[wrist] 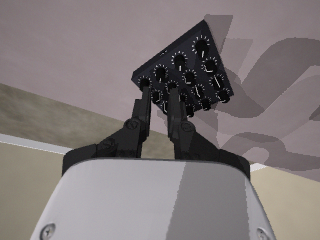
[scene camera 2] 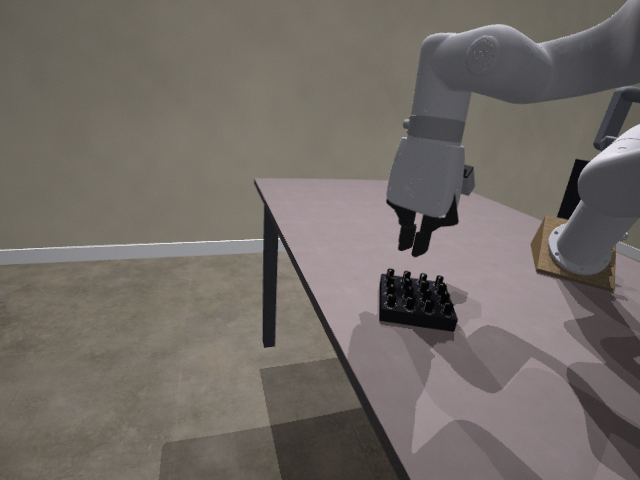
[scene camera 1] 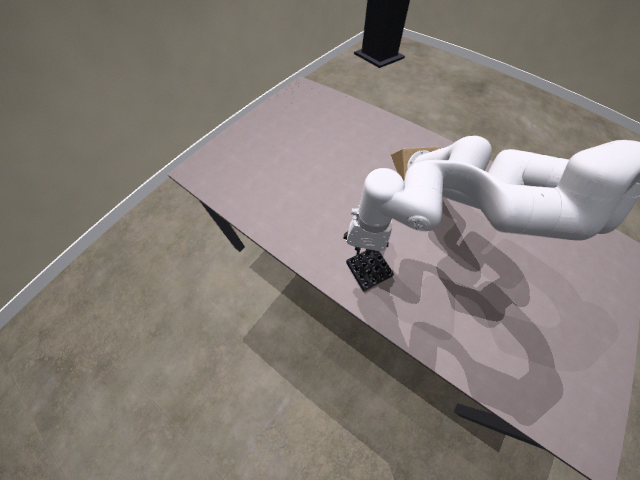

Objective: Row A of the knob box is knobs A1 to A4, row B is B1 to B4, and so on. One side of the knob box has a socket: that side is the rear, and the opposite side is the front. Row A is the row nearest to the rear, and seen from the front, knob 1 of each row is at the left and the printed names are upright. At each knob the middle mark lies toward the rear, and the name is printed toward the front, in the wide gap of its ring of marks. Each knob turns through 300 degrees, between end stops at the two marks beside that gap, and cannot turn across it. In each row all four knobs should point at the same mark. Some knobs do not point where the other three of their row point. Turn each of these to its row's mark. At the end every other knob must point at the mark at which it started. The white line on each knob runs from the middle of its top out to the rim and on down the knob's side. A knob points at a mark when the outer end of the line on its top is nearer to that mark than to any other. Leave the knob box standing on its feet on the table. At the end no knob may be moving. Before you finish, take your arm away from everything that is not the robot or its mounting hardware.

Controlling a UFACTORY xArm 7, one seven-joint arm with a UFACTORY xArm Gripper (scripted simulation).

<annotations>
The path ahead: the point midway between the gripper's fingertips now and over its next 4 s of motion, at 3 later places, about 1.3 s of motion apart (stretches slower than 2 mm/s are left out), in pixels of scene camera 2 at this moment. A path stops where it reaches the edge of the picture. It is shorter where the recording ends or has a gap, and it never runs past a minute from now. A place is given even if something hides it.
My gripper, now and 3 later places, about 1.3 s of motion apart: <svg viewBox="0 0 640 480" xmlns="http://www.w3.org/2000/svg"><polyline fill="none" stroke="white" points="411,251 413,245 408,267 406,276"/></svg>
</annotations>
